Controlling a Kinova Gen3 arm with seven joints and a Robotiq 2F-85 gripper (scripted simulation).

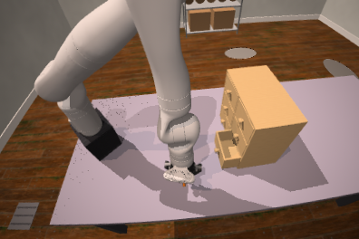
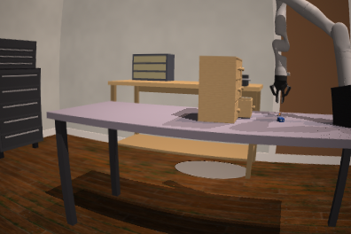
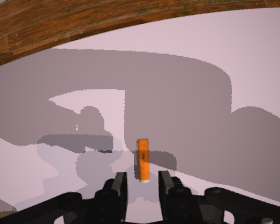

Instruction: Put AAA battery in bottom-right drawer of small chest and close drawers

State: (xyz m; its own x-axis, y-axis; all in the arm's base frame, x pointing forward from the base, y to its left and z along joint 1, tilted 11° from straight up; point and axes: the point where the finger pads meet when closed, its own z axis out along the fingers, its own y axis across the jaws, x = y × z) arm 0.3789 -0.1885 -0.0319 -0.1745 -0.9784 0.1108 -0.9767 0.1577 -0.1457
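Right now my hand is 8 cm above the AAA battery. From my hand the other things lie so: small blue object: 20 cm to the left, 8 cm below, 2 cm behind.
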